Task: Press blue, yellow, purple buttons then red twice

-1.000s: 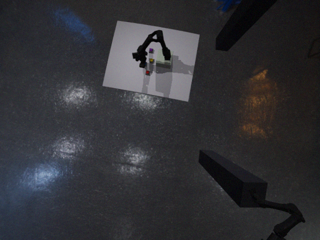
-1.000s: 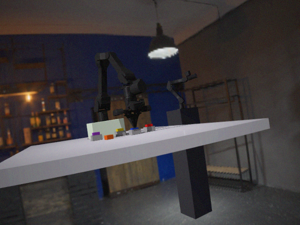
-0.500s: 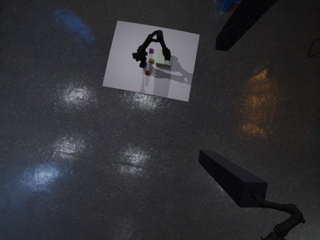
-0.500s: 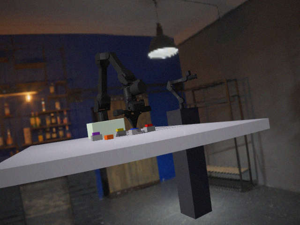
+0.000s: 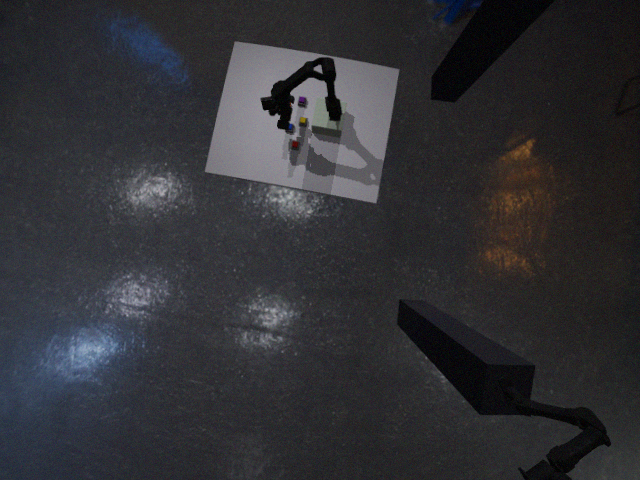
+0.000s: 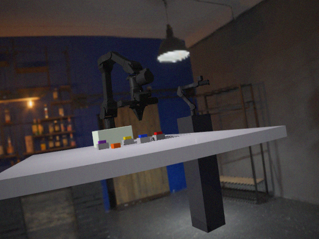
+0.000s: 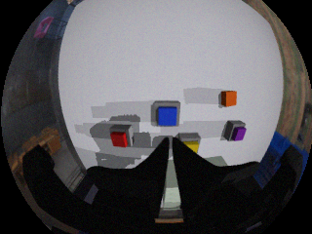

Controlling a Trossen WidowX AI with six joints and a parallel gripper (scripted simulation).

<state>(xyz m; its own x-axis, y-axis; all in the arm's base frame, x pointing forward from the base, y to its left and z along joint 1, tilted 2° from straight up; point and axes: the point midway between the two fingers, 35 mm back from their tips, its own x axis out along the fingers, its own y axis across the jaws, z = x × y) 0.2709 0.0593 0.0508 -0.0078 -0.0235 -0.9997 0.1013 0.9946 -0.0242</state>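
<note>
Now: the yellow button 80 mm behind my gripper tip, 70 mm below it and 40 mm to the right of it. The rest, counted from my gripper tip: orange block 150 mm to the right, 100 mm below, 30 mm ahead; then red button 110 mm to the left, 70 mm below, 40 mm behind; then blue button 70 mm below.
</note>
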